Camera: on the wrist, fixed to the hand. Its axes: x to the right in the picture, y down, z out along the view.
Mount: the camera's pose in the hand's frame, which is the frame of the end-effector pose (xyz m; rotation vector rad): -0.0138 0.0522 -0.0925 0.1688 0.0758 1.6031
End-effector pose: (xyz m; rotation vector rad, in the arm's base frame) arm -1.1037 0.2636 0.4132 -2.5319 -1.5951 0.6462
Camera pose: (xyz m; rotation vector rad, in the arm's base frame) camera -1.0287 0.2419 0.4865 2.9023 -0.7642 -0.5685
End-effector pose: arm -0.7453 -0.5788 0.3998 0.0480 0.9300 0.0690
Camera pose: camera -0.8297 -0.5268 0.3593 0.9453 0.7637 1.4757
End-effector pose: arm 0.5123 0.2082 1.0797 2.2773 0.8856 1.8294
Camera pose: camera 0.4455 0.1323 1.1151 -1.7355 0.7060 -1.1042
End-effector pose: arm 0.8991 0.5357 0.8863 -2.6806 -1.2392 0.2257
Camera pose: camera 0.9483 0.4828 0.9653 -2.7306 1.0918 0.3503
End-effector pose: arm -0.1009 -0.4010 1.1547 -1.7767 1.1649 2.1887
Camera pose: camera -0.0492 -0.4881 1.1895 0.3699 -1.8210 -1.1861
